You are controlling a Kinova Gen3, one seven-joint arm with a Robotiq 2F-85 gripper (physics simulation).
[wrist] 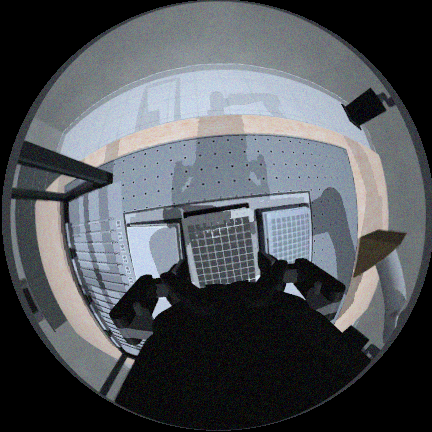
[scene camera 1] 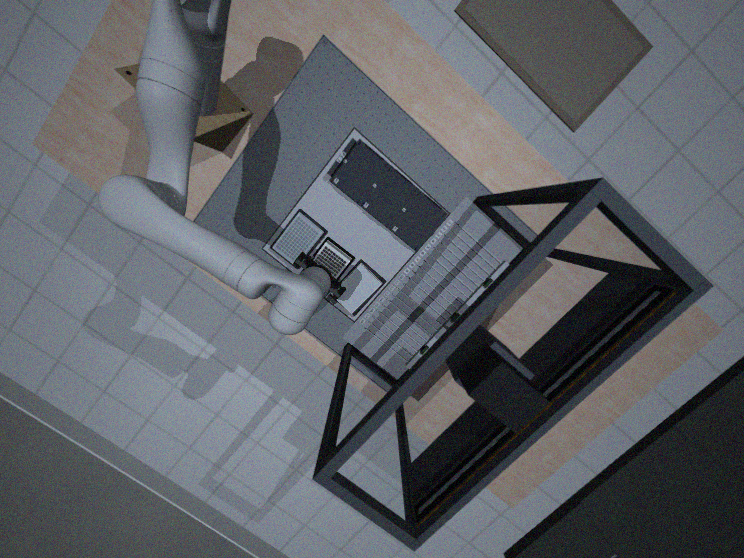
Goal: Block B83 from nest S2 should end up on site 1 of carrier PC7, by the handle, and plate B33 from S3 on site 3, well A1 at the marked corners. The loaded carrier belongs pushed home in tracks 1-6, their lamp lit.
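Note:
My gripper (scene camera 1: pixel 328 272) (wrist: pixel 222 263) is open, with one finger on each side of a dark gridded block (scene camera 1: pixel 334 258) (wrist: pixel 220 243). The block sits in the middle one of three nests. I cannot tell whether the fingers touch it. A lighter gridded plate (scene camera 1: pixel 297 238) (wrist: pixel 288 233) lies in the nest beside it. The third nest (scene camera 1: pixel 365 279) (wrist: pixel 151 245) is empty. The long dark carrier (scene camera 1: pixel 389 194) lies on the light base plate behind the nests, with nothing on it. It is out of the wrist view.
The numbered track deck (scene camera 1: pixel 438 282) (wrist: pixel 95 257) lies beside the nests, under a black bar frame (scene camera 1: pixel 536 196) (wrist: pixel 60 163). A brown wedge (scene camera 1: pixel 223 119) (wrist: pixel 376 247) sits by the arm's base. The perforated grey mat (scene camera 1: pixel 314 116) (wrist: pixel 241 165) lies underneath.

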